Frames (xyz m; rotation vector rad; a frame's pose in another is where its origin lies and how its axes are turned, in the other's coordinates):
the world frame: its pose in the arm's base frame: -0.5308 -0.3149 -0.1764 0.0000 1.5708 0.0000
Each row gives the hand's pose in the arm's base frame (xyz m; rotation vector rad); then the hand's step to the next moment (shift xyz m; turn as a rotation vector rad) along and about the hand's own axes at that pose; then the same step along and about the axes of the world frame.
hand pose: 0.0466 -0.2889 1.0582 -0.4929 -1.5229 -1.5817
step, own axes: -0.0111 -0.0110 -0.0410 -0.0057 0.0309 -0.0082
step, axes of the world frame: 0.0225 -0.0366 0.0087 -0.0128 -0.0024 0.0298
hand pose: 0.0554 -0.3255 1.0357 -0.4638 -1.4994 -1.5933
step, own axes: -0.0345 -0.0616 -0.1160 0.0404 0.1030 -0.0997
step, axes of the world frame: 0.0876 -0.1037 0.0040 -0.0735 -0.0956 0.0875
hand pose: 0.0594 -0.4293 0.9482 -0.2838 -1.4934 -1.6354
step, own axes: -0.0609 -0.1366 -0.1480 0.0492 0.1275 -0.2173
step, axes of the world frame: 0.1729 -0.1198 -0.0060 -0.0668 -0.2016 0.1442
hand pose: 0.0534 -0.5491 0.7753 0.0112 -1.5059 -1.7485
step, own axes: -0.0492 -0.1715 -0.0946 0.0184 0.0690 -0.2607
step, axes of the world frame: 0.1931 -0.0569 -0.0160 0.0090 -0.2222 0.1536
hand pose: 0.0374 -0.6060 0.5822 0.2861 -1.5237 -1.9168
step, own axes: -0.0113 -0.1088 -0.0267 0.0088 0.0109 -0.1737
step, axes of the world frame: 0.1114 -0.0031 -0.0159 0.0393 -0.1424 0.0924
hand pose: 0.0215 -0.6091 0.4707 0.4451 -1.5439 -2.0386
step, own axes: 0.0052 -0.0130 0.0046 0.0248 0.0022 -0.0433
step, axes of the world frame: 0.0108 0.0031 -0.0096 0.0090 -0.0489 0.0048
